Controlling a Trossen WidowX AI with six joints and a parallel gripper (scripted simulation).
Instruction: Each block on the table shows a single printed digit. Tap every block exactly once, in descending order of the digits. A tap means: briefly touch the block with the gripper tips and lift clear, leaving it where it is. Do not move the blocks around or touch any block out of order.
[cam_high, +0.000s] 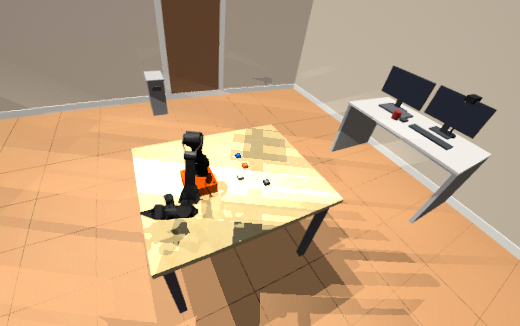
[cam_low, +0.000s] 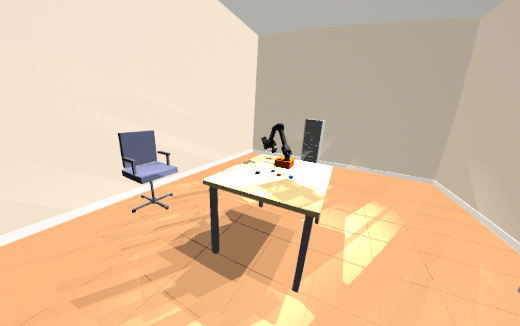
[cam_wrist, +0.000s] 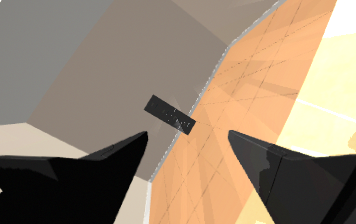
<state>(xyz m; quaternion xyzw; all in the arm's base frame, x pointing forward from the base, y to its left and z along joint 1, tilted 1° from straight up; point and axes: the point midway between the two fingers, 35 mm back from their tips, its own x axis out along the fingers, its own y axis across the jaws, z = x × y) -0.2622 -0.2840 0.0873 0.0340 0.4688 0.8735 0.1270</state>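
My gripper tip is now 590 mm short of the orange block, 330 mm to the right of it and 140 mm above it. Also, from my gripper tip: grey block (520 mm ahead, 240 mm to the left, 140 mm below); then black block (670 mm ahead, 150 mm to the left, 140 mm below); then blue block (580 mm ahead, 440 mm to the left, 140 mm below).
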